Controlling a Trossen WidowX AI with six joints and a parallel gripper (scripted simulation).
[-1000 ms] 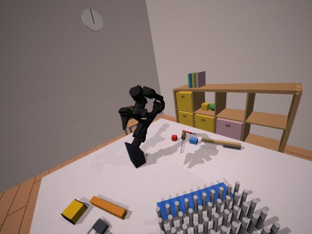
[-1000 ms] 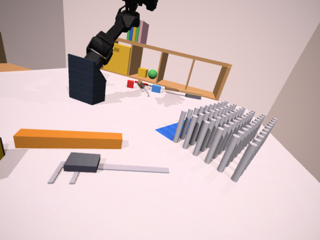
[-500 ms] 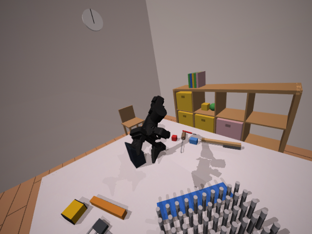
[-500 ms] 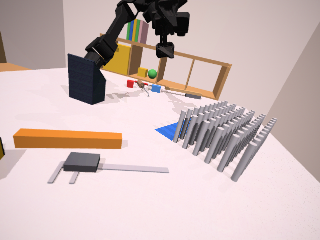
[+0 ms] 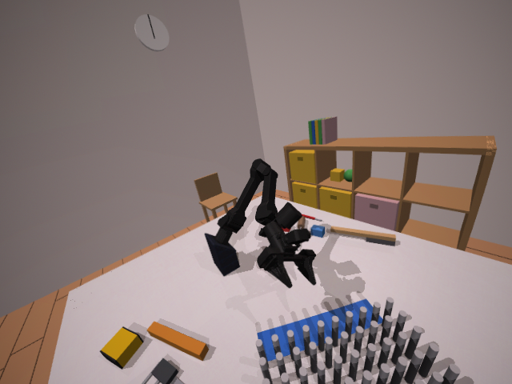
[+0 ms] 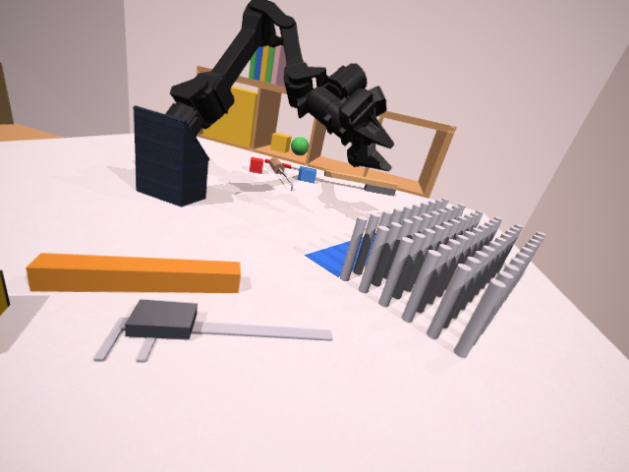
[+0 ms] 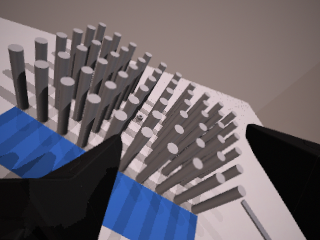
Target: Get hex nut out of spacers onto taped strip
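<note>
Now: gripper tip 280 mm past the blue cube, 390 mm to the right of it and 170 mm above it. Also, from my gripper tip: thin metal rod: 330 mm behind, 310 mm to the left, 170 mm below; orange bar: 220 mm behind, 340 mm to the right, 170 mm below; blue taped strip: 20 mm ahead, 30 mm to the left, 190 mm below.
</note>
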